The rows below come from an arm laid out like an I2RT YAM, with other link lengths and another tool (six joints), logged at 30 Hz.
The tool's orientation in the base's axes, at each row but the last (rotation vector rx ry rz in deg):
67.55 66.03 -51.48
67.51 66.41 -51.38
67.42 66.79 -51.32
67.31 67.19 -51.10
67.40 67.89 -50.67
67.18 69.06 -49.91
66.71 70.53 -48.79
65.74 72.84 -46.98
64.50 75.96 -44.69
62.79 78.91 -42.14
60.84 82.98 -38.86
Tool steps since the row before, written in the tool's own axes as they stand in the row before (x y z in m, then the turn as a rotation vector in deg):
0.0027 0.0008 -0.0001 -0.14 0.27 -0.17
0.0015 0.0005 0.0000 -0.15 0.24 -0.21
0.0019 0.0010 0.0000 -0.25 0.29 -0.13
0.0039 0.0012 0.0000 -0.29 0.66 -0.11
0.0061 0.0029 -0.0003 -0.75 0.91 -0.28
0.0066 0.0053 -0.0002 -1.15 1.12 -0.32
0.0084 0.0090 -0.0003 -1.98 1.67 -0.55
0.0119 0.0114 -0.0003 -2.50 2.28 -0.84
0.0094 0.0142 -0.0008 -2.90 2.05 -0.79
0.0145 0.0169 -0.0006 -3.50 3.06 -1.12
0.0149 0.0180 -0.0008 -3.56 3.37 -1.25
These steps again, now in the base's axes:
0.0013 0.0004 -0.0025 0.20 0.21 0.20
0.0008 0.0002 -0.0014 0.16 0.24 0.20
0.0013 0.0003 -0.0016 0.20 0.17 0.31
0.0019 0.0005 -0.0036 0.55 0.22 0.42
0.0039 0.0013 -0.0054 0.66 0.41 0.93
0.0063 0.0019 -0.0054 0.78 0.46 1.36
0.0100 0.0033 -0.0064 1.10 0.73 2.30
0.0126 0.0049 -0.0095 1.51 1.10 2.94
0.0142 0.0067 -0.0066 1.26 0.92 3.29
0.0168 0.0094 -0.0112 1.99 1.48 4.09
0.0167 0.0117 -0.0114 2.20 1.71 4.22

